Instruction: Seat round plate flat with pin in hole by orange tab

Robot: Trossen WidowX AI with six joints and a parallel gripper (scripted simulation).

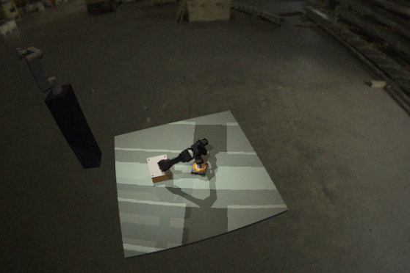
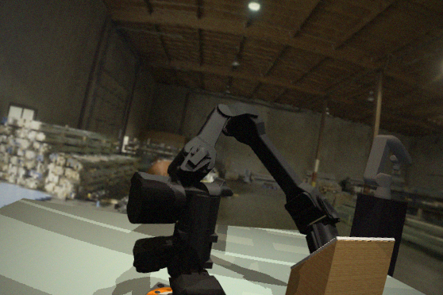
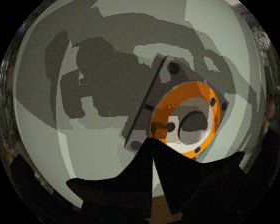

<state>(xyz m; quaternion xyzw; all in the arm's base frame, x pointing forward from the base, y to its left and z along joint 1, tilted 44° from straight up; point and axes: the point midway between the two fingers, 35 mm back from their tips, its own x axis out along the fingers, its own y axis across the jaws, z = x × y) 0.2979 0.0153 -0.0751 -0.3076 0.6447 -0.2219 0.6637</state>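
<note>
The plate lies 1 cm ahead of my gripper tip, 3 cm to the right of it and 1 cm below it. Round my gripper tip: grey square base 1 cm ahead, 5 cm to the right, 2 cm below.
</note>
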